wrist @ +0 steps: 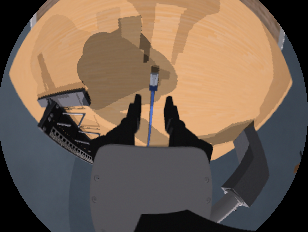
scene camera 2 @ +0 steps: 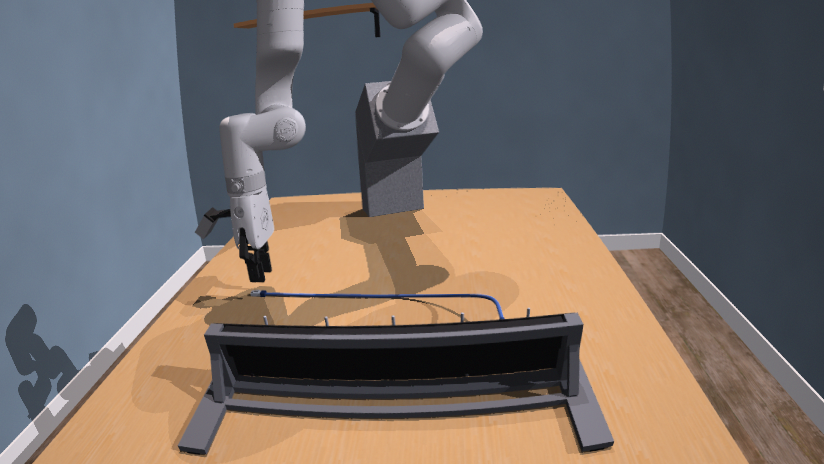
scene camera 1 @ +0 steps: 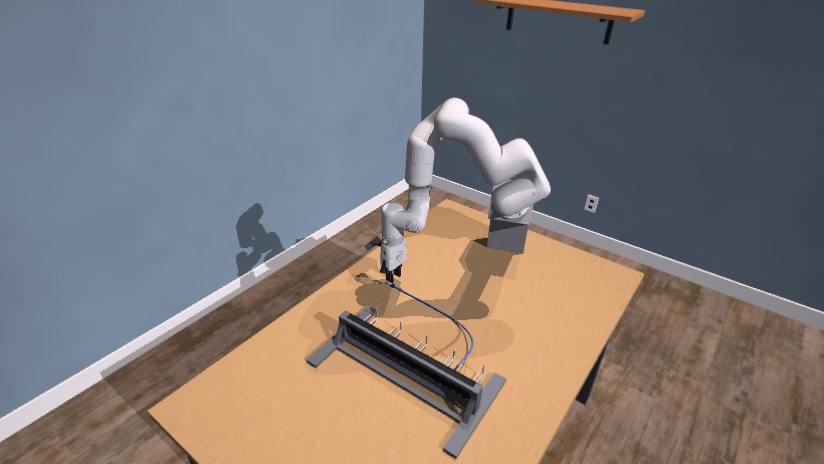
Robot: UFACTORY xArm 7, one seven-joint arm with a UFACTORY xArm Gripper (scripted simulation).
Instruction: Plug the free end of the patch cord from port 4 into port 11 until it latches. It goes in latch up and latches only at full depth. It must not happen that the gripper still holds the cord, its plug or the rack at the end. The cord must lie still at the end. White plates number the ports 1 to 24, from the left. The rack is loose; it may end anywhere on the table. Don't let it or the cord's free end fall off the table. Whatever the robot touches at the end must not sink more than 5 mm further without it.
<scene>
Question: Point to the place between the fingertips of the gripper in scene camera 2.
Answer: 261, 276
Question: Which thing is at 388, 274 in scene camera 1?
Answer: The gripper.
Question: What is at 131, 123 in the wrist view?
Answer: The gripper.
</scene>
